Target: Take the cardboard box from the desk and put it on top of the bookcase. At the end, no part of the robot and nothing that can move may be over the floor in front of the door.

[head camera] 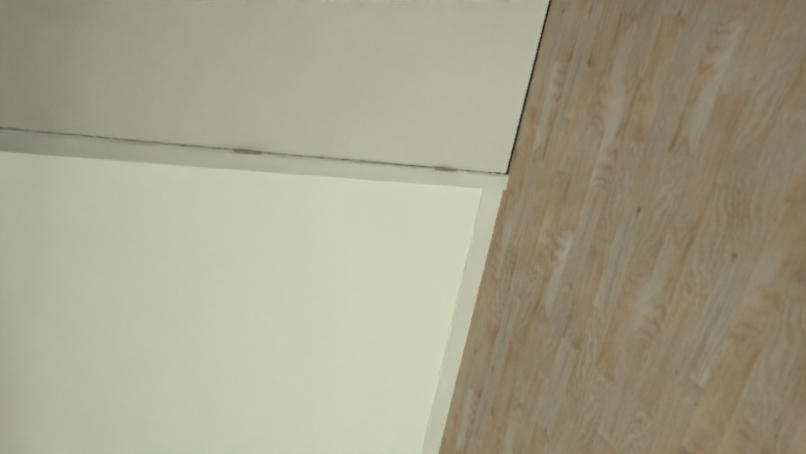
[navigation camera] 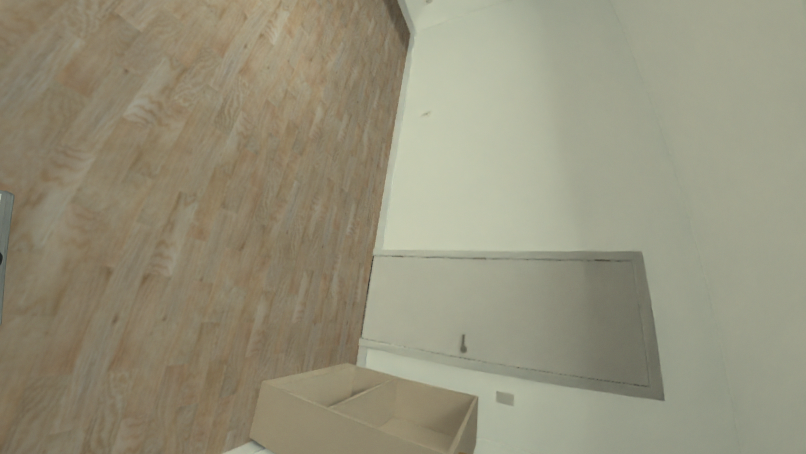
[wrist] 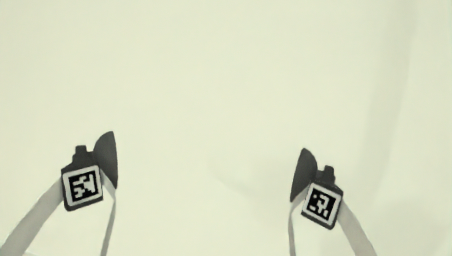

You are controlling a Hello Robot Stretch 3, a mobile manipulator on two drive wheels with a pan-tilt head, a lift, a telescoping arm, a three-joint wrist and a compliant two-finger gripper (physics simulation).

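Frame: origin at the robot's base, x back, y left, z down, level; metres.
Seen in the pictures: gripper, fingertip midpoint: (wrist: 207,159).
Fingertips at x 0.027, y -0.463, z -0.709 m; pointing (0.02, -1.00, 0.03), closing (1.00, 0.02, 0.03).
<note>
Pixels of each thing's middle, then the offset from my fingertips to it. "spot": a spot on its surface instead. Level surfaces: height alone.
- cardboard box, surface spot: (navigation camera: 463,453) spot: dy -0.344, dx -1.032, dz -0.370 m
- wood floor, its level: dz +0.708 m
- light switch plate, body centre: (navigation camera: 504,398) dy -0.540, dx -1.814, dz -0.511 m
The tan bookcase (navigation camera: 327,425) shows at the bottom of the navigation view, which is turned on its side. A small orange-brown sliver of the cardboard box (navigation camera: 463,452) shows at the bookcase's top end, cut off by the bottom edge of that view. The rest of the box is out of view. The desk does not show. The grey door (navigation camera: 507,315) (head camera: 282,84) is shut, with its handle side nearer the bookcase. My gripper (wrist: 207,159) is open and empty in the wrist view, facing a pale wall. It does not show near the bookcase or the door.
The wood floor (navigation camera: 225,197) (head camera: 648,225) runs along the wall (navigation camera: 479,140) (head camera: 225,293) and up to the door. A light switch plate (navigation camera: 504,398) is on the wall between door and bookcase. A grey metal part (navigation camera: 5,248) shows at the navigation view's left edge.
</note>
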